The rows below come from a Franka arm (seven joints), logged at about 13 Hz.
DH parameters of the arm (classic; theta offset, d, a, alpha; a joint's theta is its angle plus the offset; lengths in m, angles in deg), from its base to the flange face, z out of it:
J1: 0 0.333 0 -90
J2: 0 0 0 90
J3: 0 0.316 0.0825 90
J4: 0 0 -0.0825 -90
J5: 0 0.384 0 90
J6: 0 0 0.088 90
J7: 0 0.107 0 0
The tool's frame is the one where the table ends.
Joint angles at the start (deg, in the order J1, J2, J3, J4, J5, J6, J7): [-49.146 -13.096 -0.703 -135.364 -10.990 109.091 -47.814]
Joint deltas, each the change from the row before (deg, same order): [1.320 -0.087 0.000 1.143 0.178 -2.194 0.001]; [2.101 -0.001 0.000 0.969 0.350 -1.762 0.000]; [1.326 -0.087 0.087 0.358 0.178 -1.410 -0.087]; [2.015 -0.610 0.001 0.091 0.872 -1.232 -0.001]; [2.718 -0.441 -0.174 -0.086 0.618 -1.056 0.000]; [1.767 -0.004 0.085 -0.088 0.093 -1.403 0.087]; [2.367 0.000 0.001 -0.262 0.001 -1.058 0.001]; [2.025 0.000 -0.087 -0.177 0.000 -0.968 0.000]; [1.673 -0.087 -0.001 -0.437 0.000 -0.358 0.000]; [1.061 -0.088 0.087 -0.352 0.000 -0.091 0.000]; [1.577 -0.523 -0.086 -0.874 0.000 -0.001 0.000]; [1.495 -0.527 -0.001 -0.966 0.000 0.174 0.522]
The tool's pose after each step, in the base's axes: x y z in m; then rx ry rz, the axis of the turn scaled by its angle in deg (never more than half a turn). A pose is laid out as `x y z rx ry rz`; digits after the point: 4 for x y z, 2 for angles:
0.2804 -0.3391 0.4080 -174.06 -5.71 25.51
0.2927 -0.3289 0.4135 -173.44 -8.31 26.13
0.2993 -0.3206 0.4155 -172.64 -10.20 27.04
0.3086 -0.3069 0.4195 -171.91 -12.49 26.84
0.3196 -0.2903 0.4211 -171.08 -15.79 27.09
0.3259 -0.2778 0.4192 -169.84 -18.13 28.72
0.3341 -0.2622 0.4164 -168.70 -21.47 30.33
0.3402 -0.2493 0.4144 -167.67 -24.16 31.73
0.3449 -0.2379 0.4116 -166.98 -26.56 32.66
0.3480 -0.2299 0.4096 -166.60 -28.22 33.20
0.3500 -0.2185 0.4070 -166.15 -30.43 33.73
0.3516 -0.2071 0.4039 -165.99 -31.94 34.25

